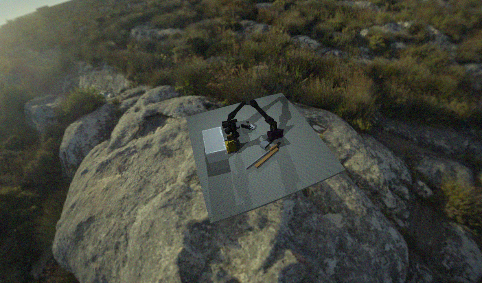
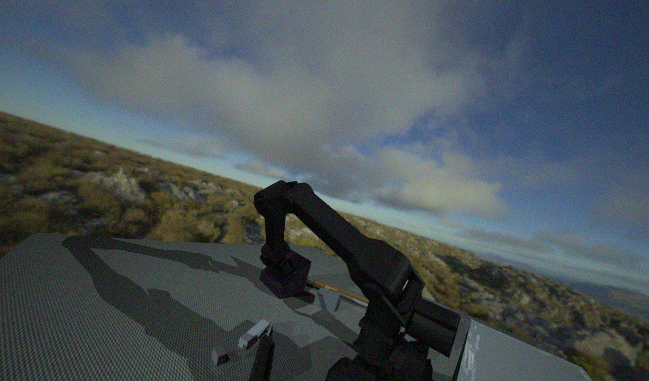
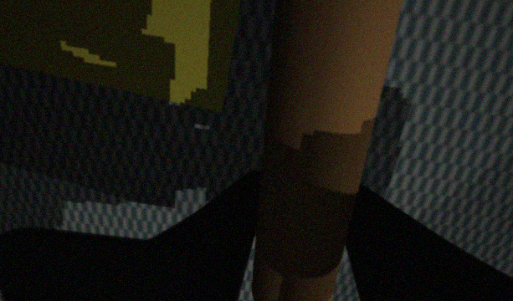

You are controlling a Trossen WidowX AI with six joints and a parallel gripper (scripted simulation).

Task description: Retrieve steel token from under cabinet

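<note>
My gripper tip is now 230 mm past the grey bar and 50 mm to the left of it. Also, from my gripper tip: grey block (240 mm to the left, 230 mm behind, 10 mm above); then small grey cube (220 mm behind, 140 mm to the right); then wooden stick (380 mm to the left, 190 mm behind, 10 mm below).
</note>
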